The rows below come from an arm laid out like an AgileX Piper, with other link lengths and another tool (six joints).
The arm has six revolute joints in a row. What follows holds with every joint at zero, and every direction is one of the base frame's. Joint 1 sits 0.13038 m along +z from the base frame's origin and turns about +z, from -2.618 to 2.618 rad. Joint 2 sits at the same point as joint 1 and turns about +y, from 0 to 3.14 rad. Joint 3 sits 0.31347 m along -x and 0.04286 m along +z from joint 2 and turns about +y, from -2.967 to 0 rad. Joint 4 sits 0.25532 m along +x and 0.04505 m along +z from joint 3 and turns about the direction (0.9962, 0, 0.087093), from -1.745 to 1.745 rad. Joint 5 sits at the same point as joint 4 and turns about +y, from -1.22 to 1.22 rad. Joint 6 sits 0.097 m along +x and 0.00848 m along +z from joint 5 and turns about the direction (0.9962, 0, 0.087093), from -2.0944 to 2.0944 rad. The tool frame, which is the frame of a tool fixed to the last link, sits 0.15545 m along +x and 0.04 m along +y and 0.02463 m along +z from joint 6; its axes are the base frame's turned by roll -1.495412, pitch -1.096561 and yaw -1.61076 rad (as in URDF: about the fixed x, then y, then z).
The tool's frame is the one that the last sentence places.
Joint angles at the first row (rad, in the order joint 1, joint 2, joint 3, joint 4, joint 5, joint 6):
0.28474 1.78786 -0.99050 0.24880 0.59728 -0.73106
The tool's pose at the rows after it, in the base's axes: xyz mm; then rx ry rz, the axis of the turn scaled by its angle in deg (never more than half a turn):
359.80 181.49 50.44 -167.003 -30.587 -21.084
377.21 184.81 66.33 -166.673 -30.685 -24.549
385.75 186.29 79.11 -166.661 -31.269 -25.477
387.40 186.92 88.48 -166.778 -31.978 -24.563
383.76 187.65 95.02 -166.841 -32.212 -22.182
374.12 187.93 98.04 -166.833 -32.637 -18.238
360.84 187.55 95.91 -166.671 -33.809 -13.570
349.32 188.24 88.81 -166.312 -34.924 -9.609
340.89 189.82 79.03 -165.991 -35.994 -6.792
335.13 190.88 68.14 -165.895 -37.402 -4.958
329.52 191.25 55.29 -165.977 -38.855 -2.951
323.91 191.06 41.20 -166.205 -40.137 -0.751
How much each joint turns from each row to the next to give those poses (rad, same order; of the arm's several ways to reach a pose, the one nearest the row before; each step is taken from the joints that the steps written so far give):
-0.00001 0.00014 -0.05583 -0.01658 0.00912 0.01154
0.00001 0.00016 -0.06062 -0.01813 0.01876 0.01675
-0.00001 0.00025 -0.05419 -0.01790 0.04282 0.01264
0.00000 0.00023 -0.04426 -0.01119 0.05479 0.00680
-0.00001 0.00026 -0.03422 -0.00164 0.06115 0.00602
0.00002 0.00042 -0.02187 0.00516 0.06712 -0.00021
0.00046 0.00367 -0.00479 0.00876 0.05647 -0.01265
0.00269 0.01060 0.00979 0.01143 0.02689 -0.01581
0.00585 0.01495 0.01678 0.00889 0.00205 -0.01426
0.00754 0.01689 0.01811 0.00201 -0.01258 -0.01423
0.00823 0.02196 0.01814 -0.00199 -0.01581 -0.01207
0.00852 0.02593 0.01739 -0.00485 -0.01724 -0.00789

